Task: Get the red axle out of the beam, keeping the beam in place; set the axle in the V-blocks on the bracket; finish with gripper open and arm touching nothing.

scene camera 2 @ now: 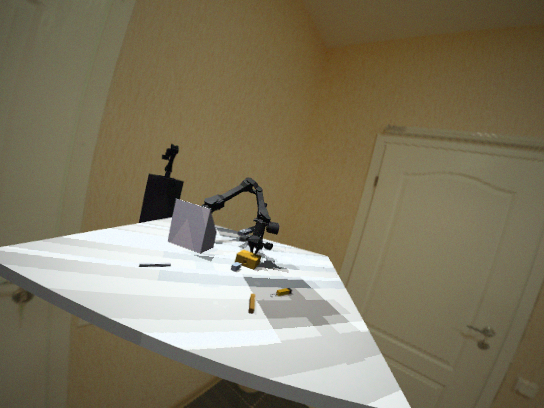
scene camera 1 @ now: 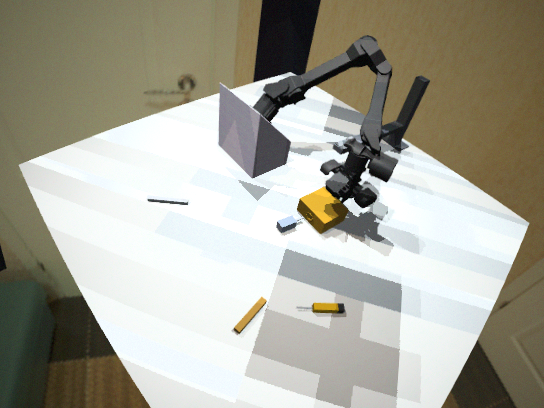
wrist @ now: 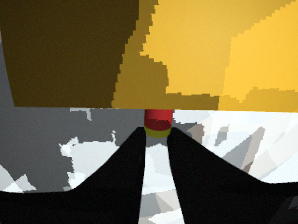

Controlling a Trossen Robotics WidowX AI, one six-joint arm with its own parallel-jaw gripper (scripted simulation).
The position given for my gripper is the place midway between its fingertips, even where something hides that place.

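Scene camera 1 shows me my gripper [scene camera 1: 339, 201], a yellow beam [scene camera 1: 321, 209] and a dark bracket [scene camera 1: 392, 133]. In the wrist view there's a red axle [wrist: 157, 122], and I can see my gripper [wrist: 156, 134] and the yellow beam [wrist: 197, 62] there too. Scene camera 2 does not show the red axle, which is hidden by the yellow beam.
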